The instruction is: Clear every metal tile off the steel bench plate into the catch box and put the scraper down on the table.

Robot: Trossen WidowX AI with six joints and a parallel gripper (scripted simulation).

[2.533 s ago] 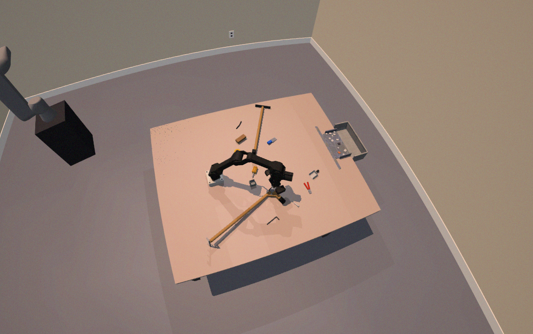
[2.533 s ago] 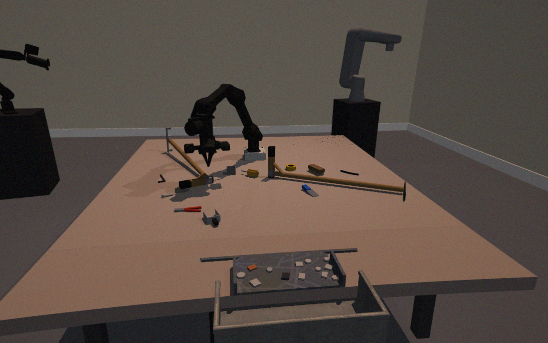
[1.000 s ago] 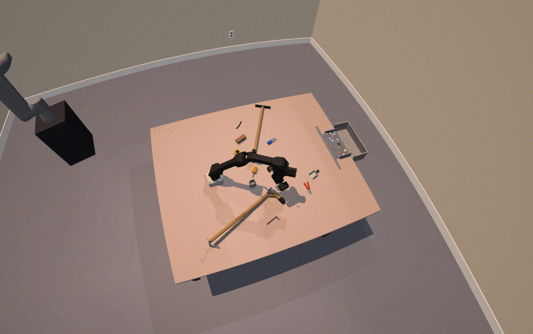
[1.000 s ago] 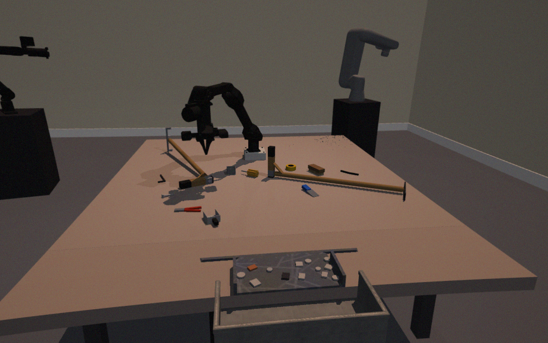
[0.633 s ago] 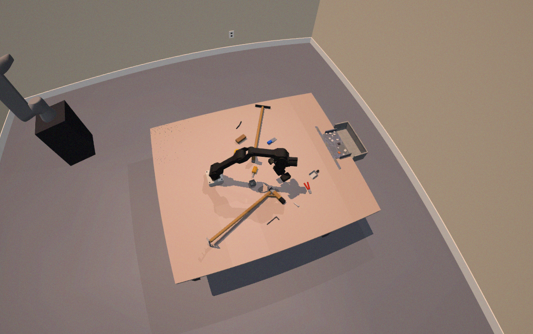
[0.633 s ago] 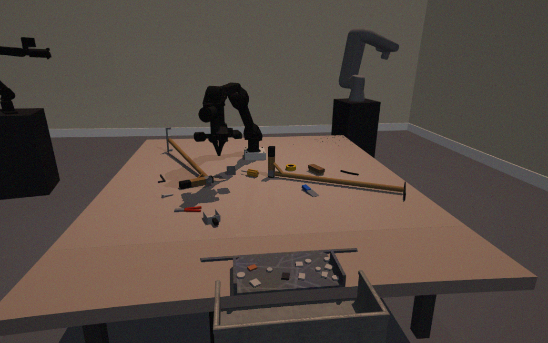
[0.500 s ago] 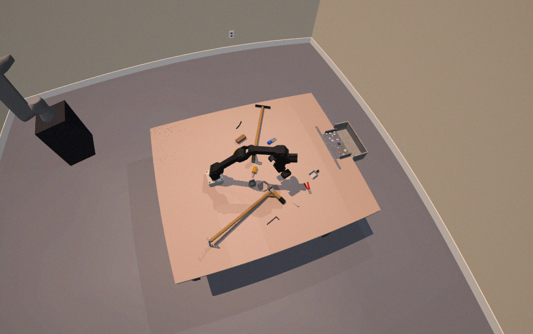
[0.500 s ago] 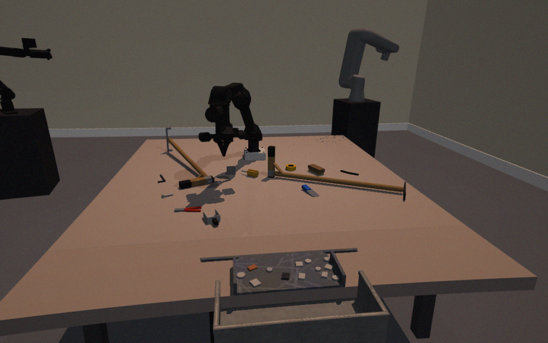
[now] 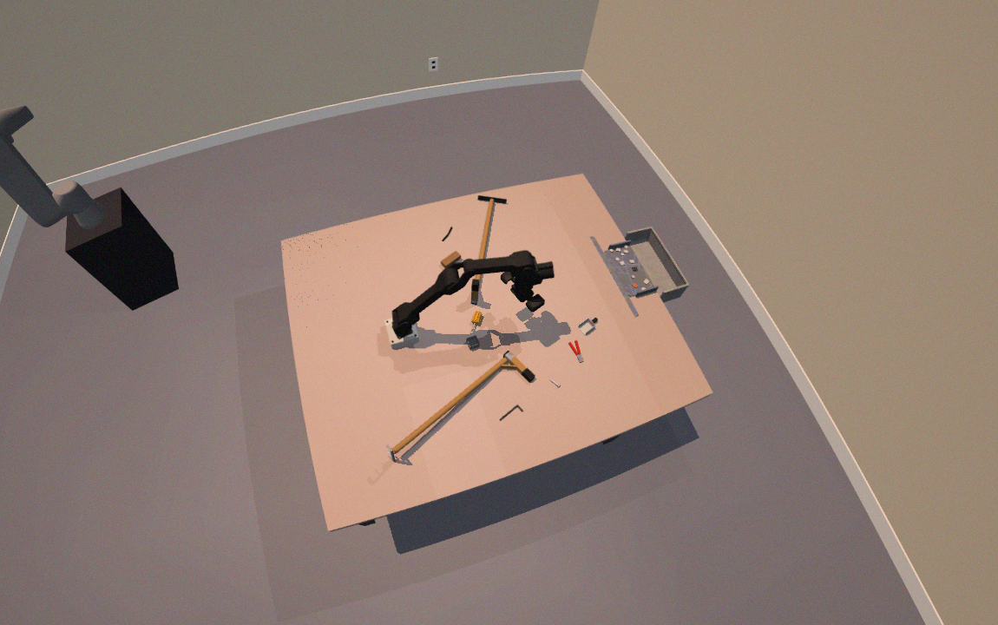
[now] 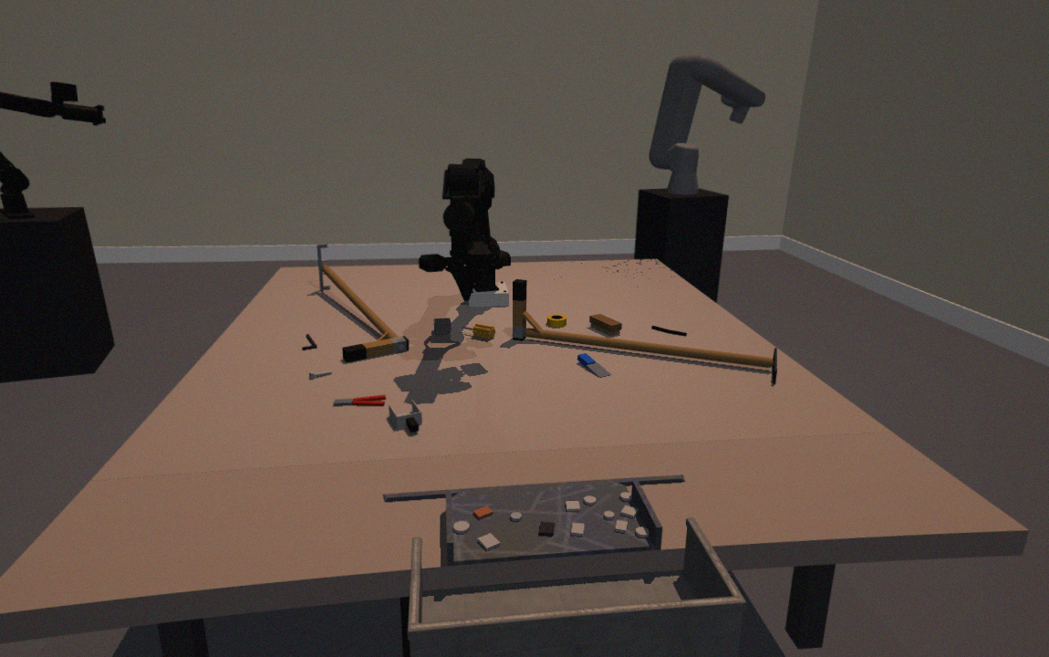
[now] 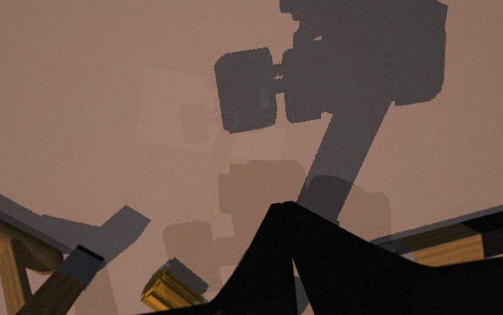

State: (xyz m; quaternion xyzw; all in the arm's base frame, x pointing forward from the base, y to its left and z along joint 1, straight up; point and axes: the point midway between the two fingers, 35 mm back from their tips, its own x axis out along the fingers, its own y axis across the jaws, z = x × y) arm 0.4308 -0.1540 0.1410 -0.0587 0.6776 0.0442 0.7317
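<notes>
The long scraper lies 38 cm to the left of my gripper tip, 8 cm below it and 6 cm ahead of it. Also, from my gripper tip: grey cube: 21 cm behind, 14 cm below, 1 cm to the right; blue-handled putty knife: 25 cm to the left, 14 cm below, 11 cm ahead; yellow pronged part: 15 cm behind, 13 cm below, 7 cm to the left.
</notes>
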